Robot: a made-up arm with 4 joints. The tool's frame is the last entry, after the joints.
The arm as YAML. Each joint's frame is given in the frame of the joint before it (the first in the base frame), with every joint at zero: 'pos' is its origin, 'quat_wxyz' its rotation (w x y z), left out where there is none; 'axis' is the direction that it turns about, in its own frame. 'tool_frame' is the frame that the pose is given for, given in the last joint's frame.
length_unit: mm
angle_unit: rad
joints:
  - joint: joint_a
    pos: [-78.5, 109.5, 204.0]
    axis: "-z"
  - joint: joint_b
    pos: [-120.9, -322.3, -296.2]
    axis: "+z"
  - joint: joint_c
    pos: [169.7, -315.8, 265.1]
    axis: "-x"
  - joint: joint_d
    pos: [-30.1, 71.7, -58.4]
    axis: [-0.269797, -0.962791, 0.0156]
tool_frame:
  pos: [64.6, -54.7, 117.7]
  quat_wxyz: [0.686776, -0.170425, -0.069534, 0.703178]
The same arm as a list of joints. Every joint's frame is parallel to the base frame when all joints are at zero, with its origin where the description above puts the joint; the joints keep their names.
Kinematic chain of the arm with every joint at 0, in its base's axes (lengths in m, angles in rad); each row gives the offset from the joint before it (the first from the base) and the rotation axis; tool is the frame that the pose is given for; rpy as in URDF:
joint_a: xyz -0.0785 0.1095 0.2040 axis -z
joint_b: xyz -0.1209 -0.3223 -0.2962 axis +z
joint_c: xyz 0.1697 -0.3158 0.2651 axis -x
joint_d: xyz -0.0301 0.0717 -0.0584 axis -0.269797 -0.962791 0.0156
tool: xyz 0.0646 -0.0547 0.1177 rpy -0.3420 0.1447 1.5694

